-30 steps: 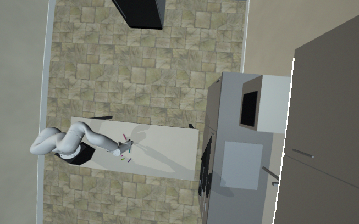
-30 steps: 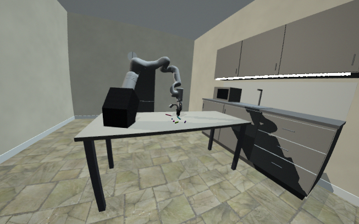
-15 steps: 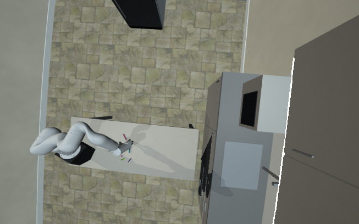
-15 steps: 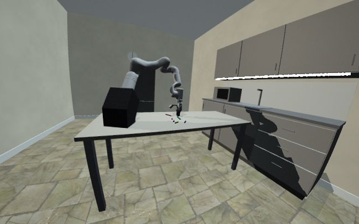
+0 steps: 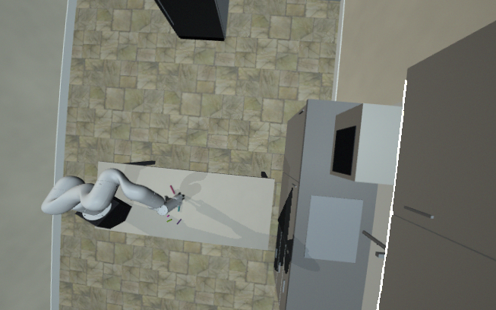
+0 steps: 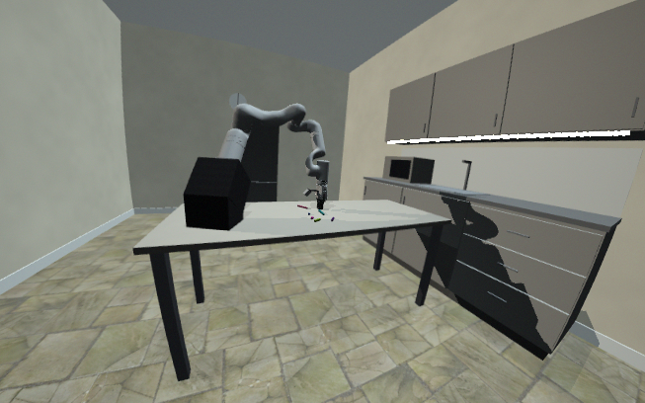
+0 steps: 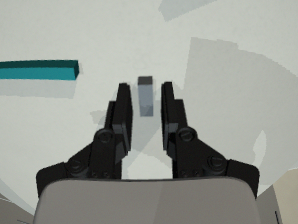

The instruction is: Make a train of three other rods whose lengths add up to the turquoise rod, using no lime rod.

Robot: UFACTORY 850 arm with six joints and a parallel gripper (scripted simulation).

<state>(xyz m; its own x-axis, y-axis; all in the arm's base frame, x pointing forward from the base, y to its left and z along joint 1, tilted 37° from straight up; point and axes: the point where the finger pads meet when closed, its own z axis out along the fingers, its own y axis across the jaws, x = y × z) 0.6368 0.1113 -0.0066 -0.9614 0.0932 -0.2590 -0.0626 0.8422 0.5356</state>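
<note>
Now: the grey rod 2 cm below my hand. Also, from my hand: turquoise rod: 10 cm to the right, 3 cm behind, 2 cm below; then small blue rod: 12 cm to the right, 12 cm behind, 2 cm below; then pink rod: 11 cm behind, 6 cm to the left, 2 cm below.
</note>
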